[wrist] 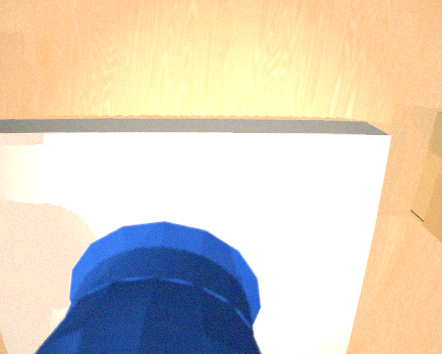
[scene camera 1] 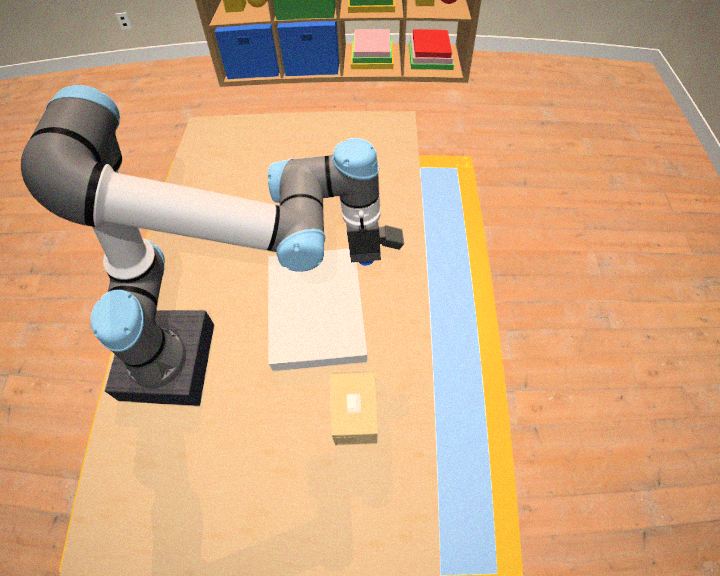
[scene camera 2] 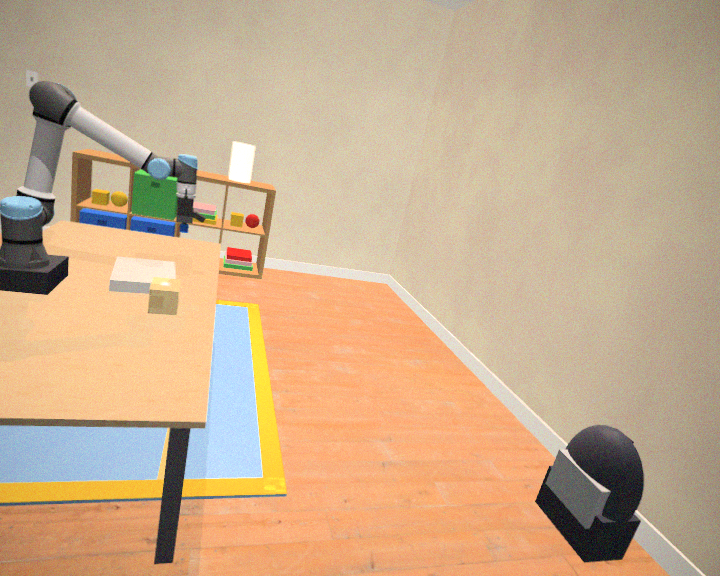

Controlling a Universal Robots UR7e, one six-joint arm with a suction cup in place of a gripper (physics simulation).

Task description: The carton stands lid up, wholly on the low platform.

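Seen in the pictures: end effector, tool point: (wrist: 165, 305) (scene camera 2: 183, 231); arm's base, origin of the base link: (scene camera 1: 157, 359) (scene camera 2: 24, 263).
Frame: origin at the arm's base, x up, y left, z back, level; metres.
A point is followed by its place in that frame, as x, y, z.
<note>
The yellow-tan carton (scene camera 1: 345, 423) @[0.016, -0.178, -0.458] (scene camera 2: 162, 299) @[-0.020, -0.203, -0.472] stands on the table, off the platform and beside its near end. A small white patch is on its upward face; I cannot tell which face is the lid. Part of the carton (wrist: 432, 187) @[-0.058, -0.062, -0.466] shows at the right edge of the wrist view. The low white platform (scene camera 1: 315, 318) @[-0.031, 0.109, -0.390] (scene camera 2: 135, 273) @[-0.031, 0.097, -0.355] (wrist: 310, 200) @[-0.031, 0.056, -0.461] lies flat on the table. My gripper, a blue suction cup (scene camera 1: 366, 263) (scene camera 2: 184, 228) (wrist: 165, 265), is open with no thing on it. It hangs well above the table, near the platform's far right part in scene camera 1's view.
The arm's dark base block (scene camera 1: 201, 360) @[-0.034, 0.009, -0.102] (scene camera 2: 51, 279) @[-0.032, -0.058, -0.097] stands on the table (scene camera 1: 240, 480) @[-0.079, -0.278, -0.207] (scene camera 2: 108, 384) @[-0.079, -0.696, -0.372], left of the platform. The table's right edge runs past the carton, with a blue and yellow mat (scene camera 1: 456, 360) (scene camera 2: 234, 372) on the floor. A shelf unit (scene camera 1: 474, 42) (scene camera 2: 270, 228) stands behind.
</note>
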